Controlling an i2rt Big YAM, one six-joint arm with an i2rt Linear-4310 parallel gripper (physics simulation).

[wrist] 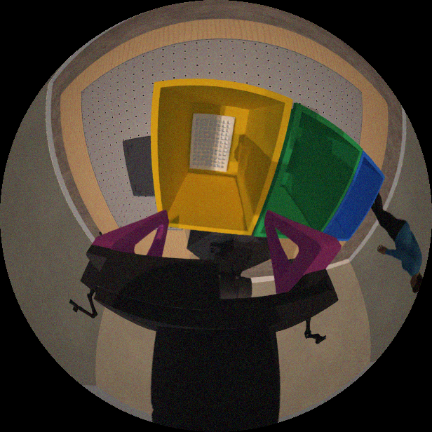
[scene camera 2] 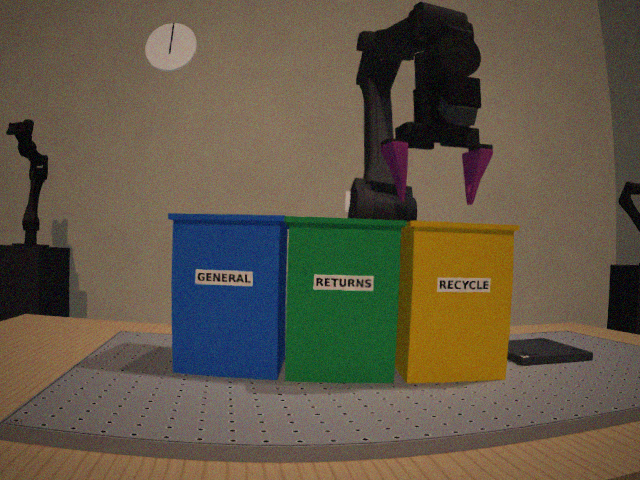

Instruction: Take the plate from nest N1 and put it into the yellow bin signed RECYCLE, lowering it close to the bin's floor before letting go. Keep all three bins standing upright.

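Frame: origin at the arm's base, x ahead, y left, z up, level; millimetres.
Seen in the pictures: gripper, fingertip midpoint: [scene camera 2: 437, 202].
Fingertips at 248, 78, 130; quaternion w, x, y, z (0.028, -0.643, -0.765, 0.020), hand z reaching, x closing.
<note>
Offsets run from my fingertips to a thing's top centre, as dx, dy, dz. Level surfaces: height alone.
The white plate [wrist: 212, 142], with its grid of wells, lies on the floor of the yellow bin in the wrist view. The yellow bin @[+33, +11, -33] [scene camera 2: 457, 330] [wrist: 210, 202], signed RECYCLE, stands upright at the right of the row. The green bin @[+38, -124, -33] [scene camera 2: 341, 330] [wrist: 320, 175], signed RETURNS, stands upright beside it. The blue bin @[+43, -253, -32] [scene camera 2: 227, 325] [wrist: 357, 200], signed GENERAL, stands upright at the far left in the scene view. My gripper [scene camera 2: 435, 201] [wrist: 216, 215] is open and empty, with its magenta fingertips above the rim of the yellow bin. The plate does not show in the scene view, where the bin walls hide it.
A dark flat block @[-51, +173, -198] [scene camera 2: 550, 350] [wrist: 139, 166] lies on the perforated grey board @[dz -213] [scene camera 2: 206, 413] [wrist: 210, 60], beside the yellow bin. The three bins stand close together in a row. A person in blue [wrist: 409, 250] shows at the right edge of the wrist view.
</note>
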